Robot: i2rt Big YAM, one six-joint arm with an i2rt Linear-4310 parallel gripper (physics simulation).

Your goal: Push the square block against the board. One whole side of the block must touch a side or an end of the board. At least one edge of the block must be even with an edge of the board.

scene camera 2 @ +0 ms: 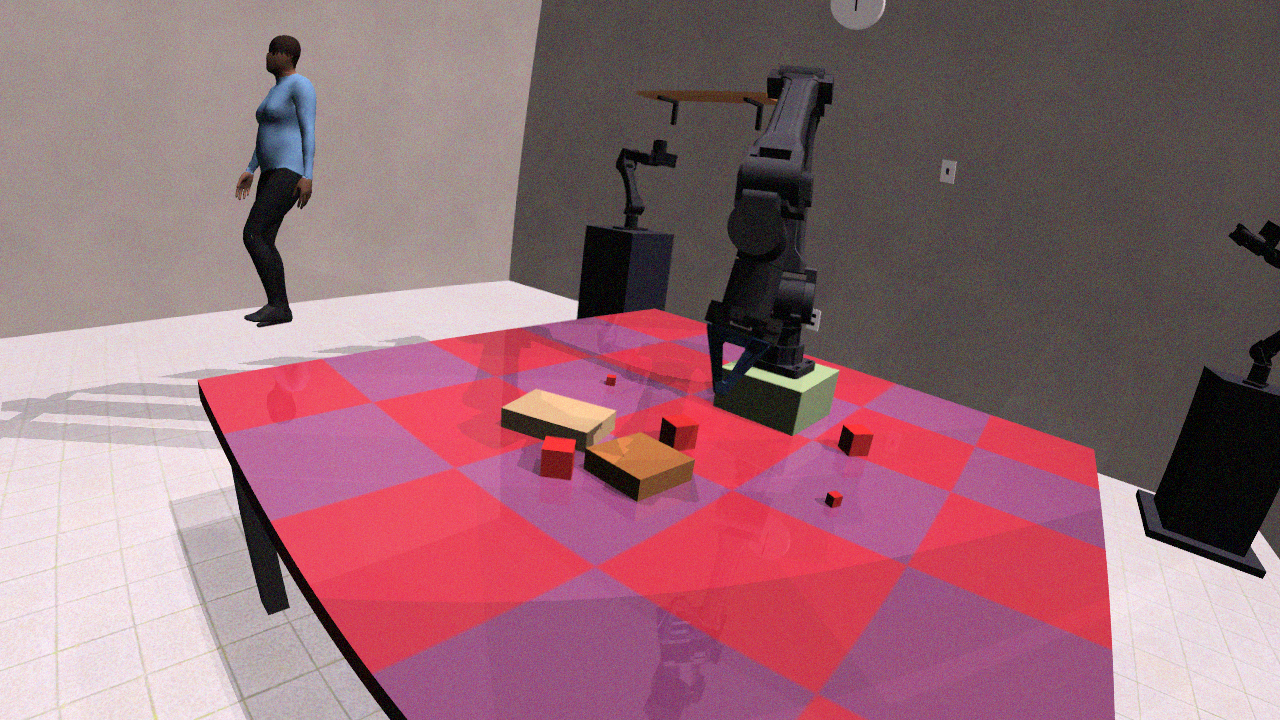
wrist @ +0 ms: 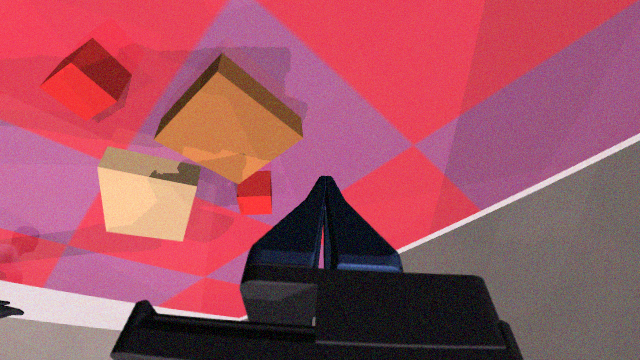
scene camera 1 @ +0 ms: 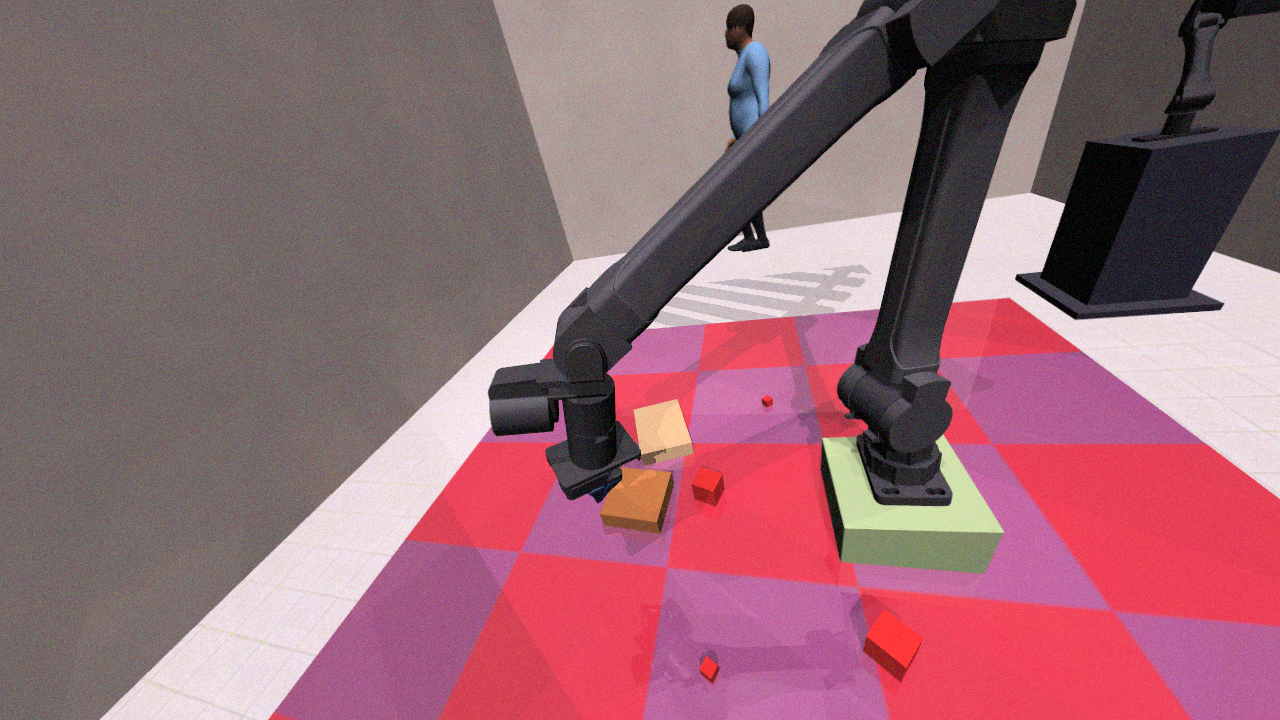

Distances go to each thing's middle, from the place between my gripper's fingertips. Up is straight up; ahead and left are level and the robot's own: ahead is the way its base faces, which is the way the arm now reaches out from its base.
Now: the orange square block (scene camera 2: 639, 466) 100 mm to the right of my hand and 140 mm below it. Round my hand: tan board (scene camera 2: 538, 414) (20 mm behind, 280 mm to the right, 140 mm below).
